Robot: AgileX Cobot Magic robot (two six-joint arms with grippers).
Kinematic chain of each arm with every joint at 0, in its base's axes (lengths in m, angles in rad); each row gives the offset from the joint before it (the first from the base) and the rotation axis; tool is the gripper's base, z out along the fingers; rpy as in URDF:
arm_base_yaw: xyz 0 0 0.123 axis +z
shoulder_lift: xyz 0 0 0 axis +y
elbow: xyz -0.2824 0 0.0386 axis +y
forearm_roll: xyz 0.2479 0 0.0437 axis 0.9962 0 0.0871
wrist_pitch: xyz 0 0 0 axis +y
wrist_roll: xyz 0.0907 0 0.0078 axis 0.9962 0 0.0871
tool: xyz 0 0 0 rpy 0 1.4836 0
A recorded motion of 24 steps. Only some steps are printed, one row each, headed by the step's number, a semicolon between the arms.
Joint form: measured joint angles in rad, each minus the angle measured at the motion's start. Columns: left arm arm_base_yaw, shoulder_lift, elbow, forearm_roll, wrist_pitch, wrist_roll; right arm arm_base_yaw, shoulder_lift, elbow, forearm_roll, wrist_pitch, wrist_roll.
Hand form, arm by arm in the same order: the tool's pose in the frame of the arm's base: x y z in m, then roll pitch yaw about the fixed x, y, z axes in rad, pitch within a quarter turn. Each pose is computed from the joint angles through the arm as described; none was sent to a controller.
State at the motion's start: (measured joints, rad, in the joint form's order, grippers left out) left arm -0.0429 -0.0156 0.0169 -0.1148 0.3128 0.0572; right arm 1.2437 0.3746 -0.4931 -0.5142 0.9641 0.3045
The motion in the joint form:
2: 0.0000 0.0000 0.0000 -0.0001 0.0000 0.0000; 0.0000 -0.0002 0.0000 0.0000 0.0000 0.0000
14: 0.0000 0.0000 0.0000 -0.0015 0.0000 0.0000; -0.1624 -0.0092 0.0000 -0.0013 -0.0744 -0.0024
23: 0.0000 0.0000 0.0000 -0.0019 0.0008 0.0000; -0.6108 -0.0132 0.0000 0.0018 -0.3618 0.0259
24: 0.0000 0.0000 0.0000 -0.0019 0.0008 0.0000; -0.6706 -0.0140 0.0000 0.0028 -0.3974 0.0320
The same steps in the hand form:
2: 0.0535 -0.0055 0.1801 -2.8842 1.3382 -2.9565; 0.0530 0.0415 0.2817 -2.7179 0.8760 -1.8878
14: 0.0535 -0.0056 0.1802 -2.8783 1.3378 -2.9509; 0.0587 0.0360 0.2869 -2.6960 0.9483 -1.9960
23: 0.0534 -0.0056 0.1801 -2.8774 1.3370 -2.9502; 0.0734 0.0224 0.3071 -2.5927 1.2076 -2.2251
24: 0.0534 -0.0056 0.1801 -2.8774 1.3370 -2.9502; 0.0748 0.0197 0.3099 -2.5713 1.2404 -2.2493

